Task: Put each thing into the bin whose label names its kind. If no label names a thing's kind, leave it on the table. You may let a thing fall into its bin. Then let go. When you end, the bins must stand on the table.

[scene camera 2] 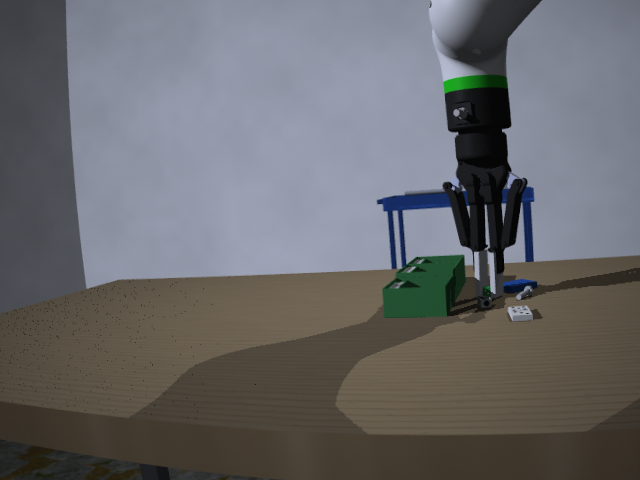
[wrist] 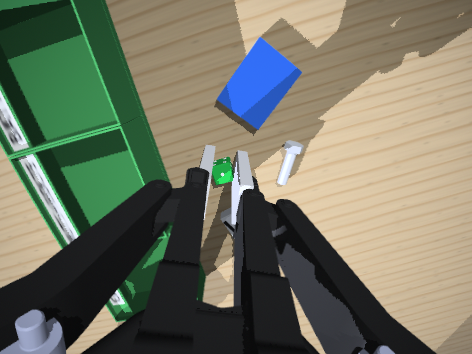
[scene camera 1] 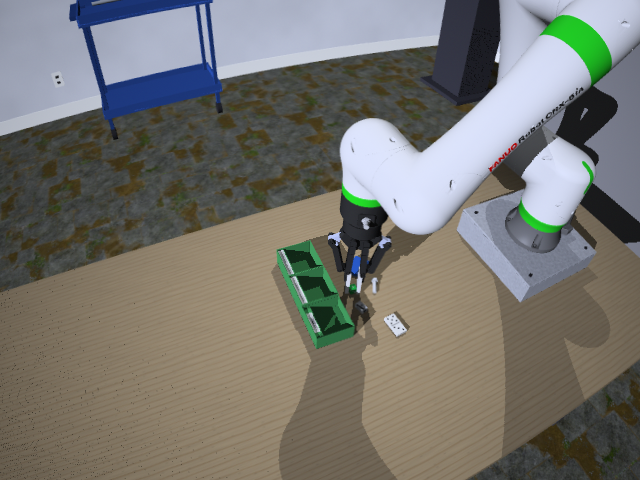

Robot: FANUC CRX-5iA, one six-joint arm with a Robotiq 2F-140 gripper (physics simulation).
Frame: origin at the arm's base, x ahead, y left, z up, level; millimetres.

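Seen in the pictures: gripper, between the fingertips: (scene camera 2: 489, 295) (wrist: 223, 163) (scene camera 1: 352, 289); arm's base, origin of its link: (scene camera 1: 531, 230).
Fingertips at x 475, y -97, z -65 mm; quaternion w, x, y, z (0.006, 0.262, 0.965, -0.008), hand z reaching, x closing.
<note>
Offsets run from my fingertips to a thing's middle.
My gripper (scene camera 1: 353, 291) (scene camera 2: 488, 296) (wrist: 223, 163) is shut on a small green die {dx +2, dy +4, dz +5 mm} (scene camera 1: 353, 288) (scene camera 2: 486, 291) (wrist: 222, 172), low at the table beside the bins. Three joined green bins {dx +89, dy -21, dz +20 mm} (scene camera 1: 334, 338) (scene camera 2: 413, 303) (wrist: 116, 75) stand on the table; their white labels are too blurred to read. A blue block {dx -45, dy -49, dz +2 mm} (scene camera 1: 356, 265) (scene camera 2: 519, 285) (wrist: 261, 82), a light grey bolt {dx -50, dy +17, dz +3 mm} (scene camera 1: 374, 286) (scene camera 2: 524, 292) (wrist: 286, 165) and a white domino {dx -33, dy +128, dz +1 mm} (scene camera 1: 395, 324) (scene camera 2: 520, 313) lie on the table. A small dark grey part {dx +10, dy +54, dz +3 mm} (scene camera 1: 361, 307) (scene camera 2: 484, 302) (wrist: 227, 218) is close by the fingers, partly hidden in the wrist view.
The bins' long side wall is close beside the fingers. The bolt lies near the fingers on the side away from the bins. The robot's grey base block (scene camera 1: 491, 253) stands on the table at the right. A blue cart (scene camera 1: 155, 93) (scene camera 2: 528, 232) stands on the floor beyond the table.
</note>
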